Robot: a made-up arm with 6 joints. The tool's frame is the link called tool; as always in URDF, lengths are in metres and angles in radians.
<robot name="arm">
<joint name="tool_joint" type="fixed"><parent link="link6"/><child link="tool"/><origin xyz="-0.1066 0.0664 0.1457"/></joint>
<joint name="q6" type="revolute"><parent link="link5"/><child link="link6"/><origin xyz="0.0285 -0.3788 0.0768"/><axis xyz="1 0 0"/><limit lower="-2.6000" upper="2.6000" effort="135" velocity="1.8"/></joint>
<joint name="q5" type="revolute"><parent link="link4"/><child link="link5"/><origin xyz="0.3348 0.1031 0.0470"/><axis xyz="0 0 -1"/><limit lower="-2.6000" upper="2.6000" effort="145" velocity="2.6"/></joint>
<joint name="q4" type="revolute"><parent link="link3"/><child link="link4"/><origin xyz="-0.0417 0.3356 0.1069"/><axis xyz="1 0 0"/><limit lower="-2.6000" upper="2.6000" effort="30" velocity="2.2"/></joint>
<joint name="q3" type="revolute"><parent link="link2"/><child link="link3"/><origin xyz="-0.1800 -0.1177 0.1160"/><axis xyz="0 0 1"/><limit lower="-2.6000" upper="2.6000" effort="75" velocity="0.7"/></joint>
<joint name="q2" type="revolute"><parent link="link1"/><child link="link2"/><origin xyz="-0.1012 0.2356 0.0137"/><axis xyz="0 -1 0"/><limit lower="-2.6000" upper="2.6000" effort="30" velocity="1.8"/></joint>
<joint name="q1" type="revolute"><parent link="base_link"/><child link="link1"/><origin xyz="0.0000 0.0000 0.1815"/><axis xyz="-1 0 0"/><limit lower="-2.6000" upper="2.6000" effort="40" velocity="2.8"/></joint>
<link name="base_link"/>
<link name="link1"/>
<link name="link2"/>
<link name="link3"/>
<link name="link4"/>
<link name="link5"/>
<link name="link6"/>
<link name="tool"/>
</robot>
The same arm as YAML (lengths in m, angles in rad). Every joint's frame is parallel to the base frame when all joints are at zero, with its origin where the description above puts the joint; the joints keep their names.
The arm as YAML. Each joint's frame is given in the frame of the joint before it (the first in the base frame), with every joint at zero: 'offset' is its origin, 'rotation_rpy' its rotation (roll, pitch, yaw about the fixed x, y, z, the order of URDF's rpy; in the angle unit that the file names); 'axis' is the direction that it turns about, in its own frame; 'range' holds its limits. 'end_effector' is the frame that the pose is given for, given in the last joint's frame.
length_unit: m
angle_unit: rad
chain:
  - id: q1
    offset: [0.0, 0.0, 0.1815]
    rotation_rpy: [0.0, 0.0, 0.0]
    axis: "-x"
    range: [-2.6, 2.6]
  - id: q2
    offset: [-0.1012, 0.2356, 0.0137]
    rotation_rpy: [0.0, 0.0, 0.0]
    axis: "-y"
    range: [-2.6, 2.6]
  - id: q3
    offset: [-0.18, -0.1177, 0.116]
    rotation_rpy: [0.0, 0.0, 0.0]
    axis: "+z"
    range: [-2.6, 2.6]
  - id: q4
    offset: [-0.0417, 0.3356, 0.1069]
    rotation_rpy: [0.0, 0.0, 0.0]
    axis: "+x"
    range: [-2.6, 2.6]
  - id: q5
    offset: [0.3348, 0.1031, 0.047]
    rotation_rpy: [0.0, 0.0, 0.0]
    axis: "-z"
    range: [-2.6, 2.6]
  - id: q6
    offset: [0.0285, -0.3788, 0.0768]
    rotation_rpy: [0.0, 0.0, 0.0]
    axis: "+x"
    range: [-2.6, 2.6]
end_effector:
  offset: [-0.1066, 0.0664, 0.1457]
  rotation_rpy: [0.0, 0.0, 0.0]

